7 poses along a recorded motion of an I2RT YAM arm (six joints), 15 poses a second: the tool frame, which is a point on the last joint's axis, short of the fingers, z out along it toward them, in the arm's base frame.
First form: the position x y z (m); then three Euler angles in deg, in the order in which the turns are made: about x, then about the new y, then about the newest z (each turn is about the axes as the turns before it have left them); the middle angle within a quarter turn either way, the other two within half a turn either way.
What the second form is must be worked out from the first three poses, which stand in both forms.
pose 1, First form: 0.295 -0.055 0.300 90.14 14.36 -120.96
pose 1, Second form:
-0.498 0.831 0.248 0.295
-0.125 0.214 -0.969 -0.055
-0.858 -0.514 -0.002 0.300
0 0 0 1

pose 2, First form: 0.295 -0.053 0.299 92.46 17.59 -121.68
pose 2, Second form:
-0.501 0.811 0.302 0.295
-0.122 0.279 -0.952 -0.053
-0.857 -0.514 -0.041 0.299
0 0 0 1

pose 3, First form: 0.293 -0.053 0.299 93.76 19.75 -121.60
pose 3, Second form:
-0.493 0.802 0.338 0.293
-0.121 0.322 -0.939 -0.053
-0.862 -0.504 -0.062 0.299
0 0 0 1

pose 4, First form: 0.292 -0.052 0.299 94.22 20.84 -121.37
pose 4, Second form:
-0.487 0.798 0.356 0.292
-0.122 0.341 -0.932 -0.052
-0.865 -0.497 -0.069 0.299
0 0 0 1

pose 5, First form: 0.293 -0.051 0.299 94.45 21.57 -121.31
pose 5, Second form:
-0.483 0.795 0.368 0.293
-0.124 0.353 -0.927 -0.051
-0.867 -0.494 -0.072 0.299
0 0 0 1

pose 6, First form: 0.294 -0.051 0.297 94.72 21.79 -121.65
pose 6, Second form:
-0.487 0.790 0.371 0.294
-0.124 0.358 -0.925 -0.051
-0.864 -0.497 -0.076 0.297
0 0 0 1

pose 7, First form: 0.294 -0.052 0.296 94.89 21.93 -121.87
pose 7, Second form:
-0.490 0.788 0.373 0.294
-0.124 0.361 -0.924 -0.052
-0.863 -0.499 -0.079 0.296
0 0 0 1

